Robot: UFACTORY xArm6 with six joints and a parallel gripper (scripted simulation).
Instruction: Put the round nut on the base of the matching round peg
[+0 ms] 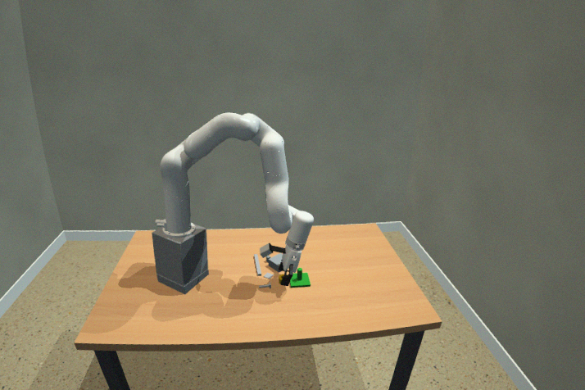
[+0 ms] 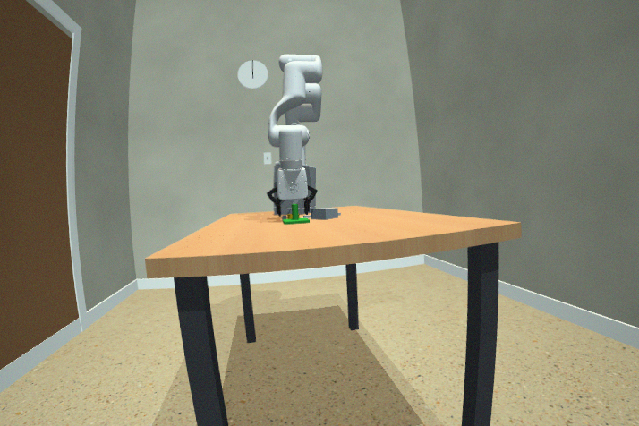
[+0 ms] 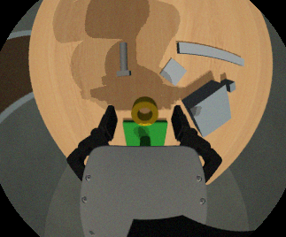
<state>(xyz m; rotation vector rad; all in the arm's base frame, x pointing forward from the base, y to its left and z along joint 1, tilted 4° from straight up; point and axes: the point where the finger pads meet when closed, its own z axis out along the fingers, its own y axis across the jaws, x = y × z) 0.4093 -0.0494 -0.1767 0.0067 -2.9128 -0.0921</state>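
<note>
The bolt-like piece is 70 mm behind my hand, 30 mm to the right of it and 20 mm below it. Round my hand: grey block: 110 mm to the left, 10 mm below, 10 mm behind; small square piece: 60 mm behind, 40 mm to the left, 30 mm below; long bar: 120 mm to the left, 100 mm behind, 30 mm below.
</note>
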